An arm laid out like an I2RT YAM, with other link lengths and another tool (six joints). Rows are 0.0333 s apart.
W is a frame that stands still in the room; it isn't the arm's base.
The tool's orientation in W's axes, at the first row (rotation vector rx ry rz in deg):
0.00 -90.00 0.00
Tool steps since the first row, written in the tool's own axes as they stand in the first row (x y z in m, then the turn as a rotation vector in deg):
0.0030 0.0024 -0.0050 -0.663 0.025 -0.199
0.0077 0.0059 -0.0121 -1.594 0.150 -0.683
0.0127 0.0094 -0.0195 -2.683 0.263 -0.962
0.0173 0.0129 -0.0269 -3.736 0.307 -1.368
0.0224 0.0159 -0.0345 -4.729 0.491 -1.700
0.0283 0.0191 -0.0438 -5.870 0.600 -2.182
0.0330 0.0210 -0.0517 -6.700 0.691 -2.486
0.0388 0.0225 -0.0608 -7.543 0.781 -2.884
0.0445 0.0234 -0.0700 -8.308 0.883 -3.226
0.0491 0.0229 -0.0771 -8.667 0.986 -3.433
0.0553 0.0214 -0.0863 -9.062 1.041 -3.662
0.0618 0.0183 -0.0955 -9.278 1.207 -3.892
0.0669 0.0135 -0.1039 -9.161 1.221 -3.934
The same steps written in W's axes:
0.0050 0.0024 0.0030 0.199 0.025 -0.663
0.0121 0.0059 0.0077 0.683 0.150 -1.594
0.0195 0.0094 0.0127 0.962 0.263 -2.683
0.0269 0.0129 0.0173 1.368 0.307 -3.736
0.0345 0.0159 0.0224 1.700 0.491 -4.729
0.0438 0.0191 0.0283 2.182 0.600 -5.870
0.0517 0.0210 0.0330 2.486 0.691 -6.700
0.0608 0.0225 0.0388 2.884 0.781 -7.543
0.0700 0.0234 0.0445 3.226 0.883 -8.308
0.0771 0.0229 0.0491 3.433 0.986 -8.667
0.0863 0.0214 0.0553 3.662 1.041 -9.062
0.0955 0.0183 0.0618 3.892 1.207 -9.278
0.1039 0.0135 0.0669 3.934 1.221 -9.161

